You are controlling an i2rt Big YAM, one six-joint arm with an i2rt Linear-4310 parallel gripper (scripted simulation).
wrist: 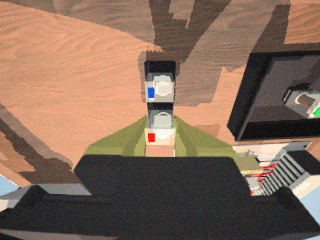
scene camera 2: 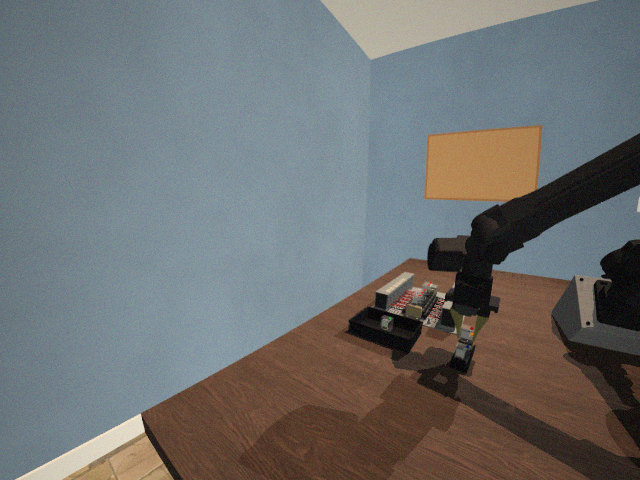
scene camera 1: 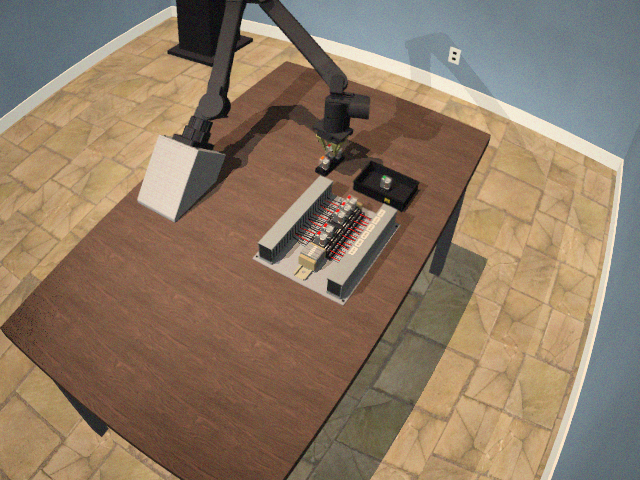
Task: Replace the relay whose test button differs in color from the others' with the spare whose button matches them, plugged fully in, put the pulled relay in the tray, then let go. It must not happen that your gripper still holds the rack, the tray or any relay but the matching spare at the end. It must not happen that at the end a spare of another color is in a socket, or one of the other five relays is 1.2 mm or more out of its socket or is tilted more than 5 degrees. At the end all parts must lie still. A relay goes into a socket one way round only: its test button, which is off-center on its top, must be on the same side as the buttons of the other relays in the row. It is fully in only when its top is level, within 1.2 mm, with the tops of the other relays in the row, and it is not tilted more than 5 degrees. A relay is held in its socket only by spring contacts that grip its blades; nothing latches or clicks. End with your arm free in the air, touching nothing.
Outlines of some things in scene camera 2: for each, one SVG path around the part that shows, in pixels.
A black tray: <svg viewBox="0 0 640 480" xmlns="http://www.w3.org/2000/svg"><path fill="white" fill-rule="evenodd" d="M348 321L349 333L409 354L421 335L423 325L422 321L369 306ZM383 315L394 318L393 331L391 333L379 330L380 318Z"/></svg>
